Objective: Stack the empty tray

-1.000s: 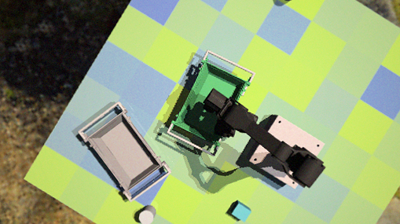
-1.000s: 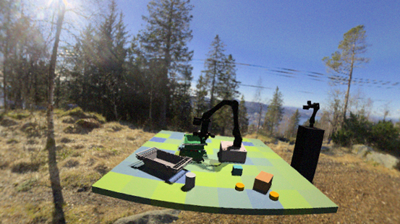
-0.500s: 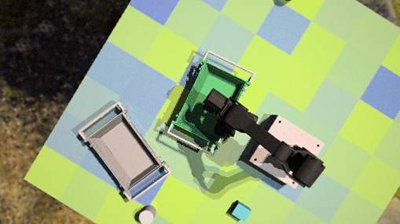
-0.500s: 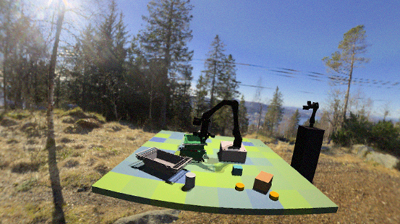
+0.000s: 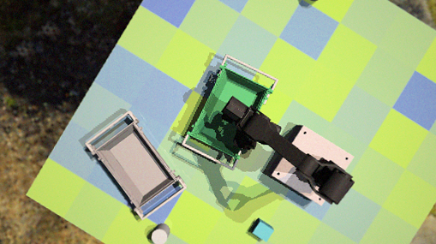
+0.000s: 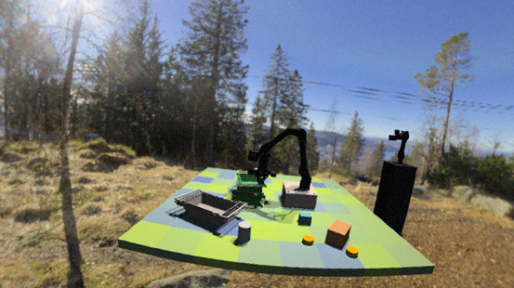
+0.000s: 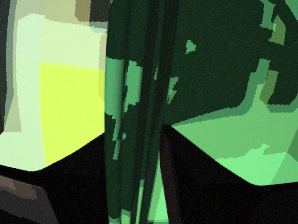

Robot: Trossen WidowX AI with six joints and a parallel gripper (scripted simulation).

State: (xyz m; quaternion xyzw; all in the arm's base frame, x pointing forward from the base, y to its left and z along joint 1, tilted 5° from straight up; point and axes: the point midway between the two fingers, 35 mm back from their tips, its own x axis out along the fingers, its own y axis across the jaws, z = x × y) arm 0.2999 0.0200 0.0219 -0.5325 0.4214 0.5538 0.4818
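Now: the green tray 70 mm ahead of my gripper tip, 10 mm to the left of it and 30 mm above it. The rest, counted from my gripper tip: brown cube (430 mm behind, 410 mm to the left, 60 mm below); teal cube (280 mm behind, 280 mm to the left, 60 mm below).
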